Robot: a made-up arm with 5 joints. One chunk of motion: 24 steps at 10 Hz.
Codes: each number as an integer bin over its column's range. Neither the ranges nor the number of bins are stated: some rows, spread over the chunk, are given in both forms.
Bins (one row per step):
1: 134 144 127 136 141 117
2: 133 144 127 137 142 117
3: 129 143 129 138 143 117
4: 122 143 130 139 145 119
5: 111 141 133 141 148 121
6: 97 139 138 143 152 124
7: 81 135 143 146 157 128
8: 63 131 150 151 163 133
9: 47 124 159 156 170 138
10: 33 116 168 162 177 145
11: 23 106 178 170 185 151
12: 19 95 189 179 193 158
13: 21 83 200 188 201 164
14: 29 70 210 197 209 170
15: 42 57 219 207 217 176
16: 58 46 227 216 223 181
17: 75 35 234 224 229 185
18: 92 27 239 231 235 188
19: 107 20 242 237 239 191
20: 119 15 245 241 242 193
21: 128 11 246 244 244 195
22: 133 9 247 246 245 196
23: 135 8 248 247 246 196
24: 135 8 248 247 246 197
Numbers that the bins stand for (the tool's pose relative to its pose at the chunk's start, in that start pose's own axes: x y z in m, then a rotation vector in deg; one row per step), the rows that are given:
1: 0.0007 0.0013 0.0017 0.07 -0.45 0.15
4: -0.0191 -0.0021 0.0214 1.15 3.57 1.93
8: -0.1162 -0.0431 0.1524 5.48 21.64 14.40
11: -0.1821 -0.1284 0.3357 12.33 43.73 30.42
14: -0.1722 -0.2512 0.5453 22.07 67.82 47.33
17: -0.0965 -0.3706 0.7025 31.82 87.90 60.69
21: -0.0092 -0.4525 0.7811 39.03 102.96 69.59
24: 0.0024 -0.4627 0.7942 40.11 104.96 71.37
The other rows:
2: -0.0009 0.0013 0.0017 0.43 0.56 0.15
3: -0.0075 -0.0021 0.0148 0.79 1.56 0.15
5: -0.0372 -0.0089 0.0410 1.87 6.58 3.71
6: -0.0602 -0.0158 0.0738 2.59 10.60 6.38
7: -0.0866 -0.0294 0.1065 3.67 15.62 9.95
9: -0.1426 -0.0669 0.2113 7.28 28.67 18.85
10: -0.1656 -0.0942 0.2702 9.45 35.69 25.08
12: -0.1887 -0.1659 0.4078 15.58 51.76 36.65
13: -0.1854 -0.2068 0.4798 18.83 59.79 41.99
15: -0.1508 -0.2955 0.6042 25.68 75.85 52.67
16: -0.1245 -0.3331 0.6566 28.93 81.87 57.13
18: -0.0685 -0.3979 0.7352 34.34 93.92 63.36
19: -0.0438 -0.4218 0.7549 36.51 97.94 66.03
20: -0.0240 -0.4388 0.7745 37.95 100.95 67.81
22: -0.0009 -0.4593 0.7876 39.75 103.96 70.48
23: 0.0024 -0.4627 0.7942 40.11 104.96 70.48

